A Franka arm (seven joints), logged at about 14 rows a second.
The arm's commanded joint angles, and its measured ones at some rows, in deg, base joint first. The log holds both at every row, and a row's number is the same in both.
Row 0, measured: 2.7 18.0 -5.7 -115.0 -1.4 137.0 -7.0
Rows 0 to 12, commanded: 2.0 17.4 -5.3 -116.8 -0.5 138.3 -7.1; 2.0 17.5 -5.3 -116.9 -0.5 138.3 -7.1; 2.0 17.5 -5.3 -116.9 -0.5 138.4 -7.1; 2.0 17.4 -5.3 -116.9 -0.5 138.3 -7.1; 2.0 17.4 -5.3 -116.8 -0.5 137.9 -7.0; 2.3 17.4 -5.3 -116.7 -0.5 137.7 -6.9; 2.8 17.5 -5.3 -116.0 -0.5 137.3 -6.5; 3.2 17.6 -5.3 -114.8 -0.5 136.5 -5.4; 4.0 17.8 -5.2 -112.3 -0.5 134.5 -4.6; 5.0 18.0 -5.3 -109.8 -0.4 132.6 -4.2; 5.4 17.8 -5.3 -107.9 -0.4 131.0 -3.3; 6.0 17.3 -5.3 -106.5 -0.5 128.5 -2.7; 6.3 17.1 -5.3 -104.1 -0.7 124.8 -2.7
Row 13, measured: 5.4 17.8 -5.2 -108.0 -1.3 130.8 -3.7
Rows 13 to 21, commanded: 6.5 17.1 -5.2 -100.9 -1.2 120.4 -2.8; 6.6 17.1 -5.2 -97.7 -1.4 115.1 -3.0; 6.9 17.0 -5.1 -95.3 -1.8 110.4 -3.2; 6.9 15.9 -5.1 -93.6 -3.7 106.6 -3.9; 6.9 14.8 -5.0 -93.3 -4.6 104.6 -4.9; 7.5 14.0 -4.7 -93.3 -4.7 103.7 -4.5; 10.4 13.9 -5.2 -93.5 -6.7 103.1 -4.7; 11.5 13.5 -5.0 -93.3 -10.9 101.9 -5.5; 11.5 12.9 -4.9 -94.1 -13.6 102.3 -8.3
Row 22, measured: 9.8 13.8 -4.9 -93.4 -9.1 103.5 -5.5
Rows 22 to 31, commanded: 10.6 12.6 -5.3 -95.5 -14.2 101.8 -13.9; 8.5 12.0 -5.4 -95.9 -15.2 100.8 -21.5; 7.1 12.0 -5.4 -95.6 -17.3 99.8 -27.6; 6.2 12.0 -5.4 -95.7 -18.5 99.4 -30.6; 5.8 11.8 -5.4 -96.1 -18.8 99.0 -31.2; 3.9 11.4 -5.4 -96.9 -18.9 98.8 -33.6; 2.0 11.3 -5.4 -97.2 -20.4 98.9 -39.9; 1.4 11.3 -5.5 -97.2 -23.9 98.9 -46.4; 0.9 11.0 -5.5 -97.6 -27.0 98.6 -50.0; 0.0 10.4 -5.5 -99.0 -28.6 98.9 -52.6
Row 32, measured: 1.3 13.2 -6.4 -95.4 -25.0 99.2 -47.0
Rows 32 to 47, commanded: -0.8 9.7 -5.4 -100.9 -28.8 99.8 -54.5; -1.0 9.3 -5.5 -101.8 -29.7 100.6 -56.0; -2.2 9.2 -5.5 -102.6 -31.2 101.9 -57.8; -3.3 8.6 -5.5 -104.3 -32.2 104.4 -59.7; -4.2 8.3 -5.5 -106.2 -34.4 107.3 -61.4; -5.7 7.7 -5.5 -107.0 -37.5 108.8 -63.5; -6.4 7.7 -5.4 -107.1 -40.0 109.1 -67.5; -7.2 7.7 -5.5 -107.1 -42.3 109.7 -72.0; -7.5 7.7 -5.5 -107.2 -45.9 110.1 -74.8; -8.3 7.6 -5.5 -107.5 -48.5 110.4 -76.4; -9.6 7.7 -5.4 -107.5 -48.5 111.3 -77.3; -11.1 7.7 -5.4 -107.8 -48.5 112.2 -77.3; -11.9 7.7 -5.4 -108.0 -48.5 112.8 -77.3; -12.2 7.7 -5.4 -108.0 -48.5 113.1 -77.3; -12.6 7.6 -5.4 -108.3 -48.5 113.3 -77.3; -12.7 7.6 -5.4 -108.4 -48.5 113.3 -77.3
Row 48, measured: -11.6 9.6 -6.3 -105.7 -47.2 111.8 -76.8
